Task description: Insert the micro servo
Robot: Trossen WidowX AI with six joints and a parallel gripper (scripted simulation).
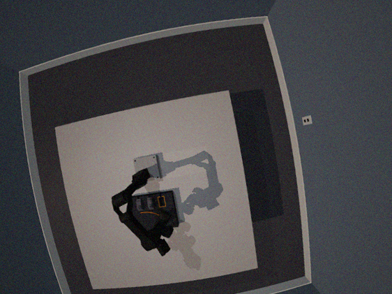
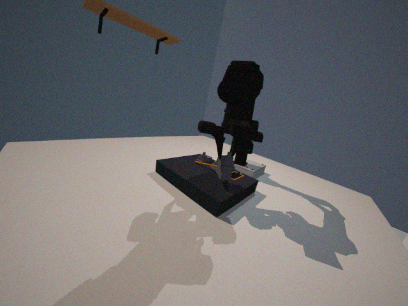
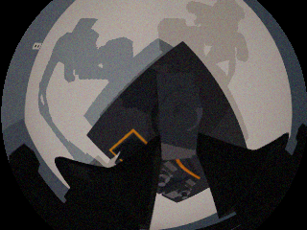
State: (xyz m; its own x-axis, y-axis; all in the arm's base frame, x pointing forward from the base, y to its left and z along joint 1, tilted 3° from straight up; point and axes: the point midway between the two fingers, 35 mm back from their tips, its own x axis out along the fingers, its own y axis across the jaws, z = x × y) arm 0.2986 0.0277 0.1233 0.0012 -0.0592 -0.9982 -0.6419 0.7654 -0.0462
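My gripper tip is 8 cm to the left of the dark deck and 10 cm above it.
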